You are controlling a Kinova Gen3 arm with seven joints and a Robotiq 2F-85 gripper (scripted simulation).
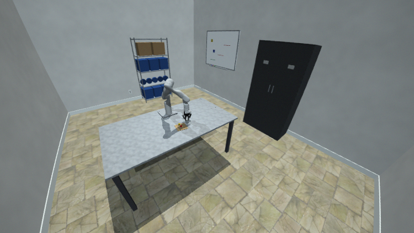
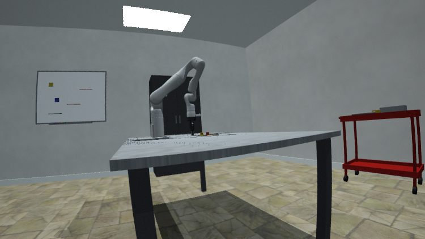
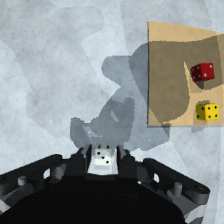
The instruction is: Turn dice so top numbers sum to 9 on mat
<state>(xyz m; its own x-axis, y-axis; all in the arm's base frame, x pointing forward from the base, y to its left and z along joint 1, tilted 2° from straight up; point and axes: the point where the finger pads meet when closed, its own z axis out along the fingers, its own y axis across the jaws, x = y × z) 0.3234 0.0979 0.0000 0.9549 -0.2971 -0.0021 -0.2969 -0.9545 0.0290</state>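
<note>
Right now my hand is 10 mm above the white die. The rest, counted from my hand: red die (70 mm ahead, 150 mm to the right, 10 mm below); tan mat (70 mm ahead, 150 mm to the right, 20 mm below); yellow die (20 mm ahead, 140 mm to the right, 10 mm below).
</note>
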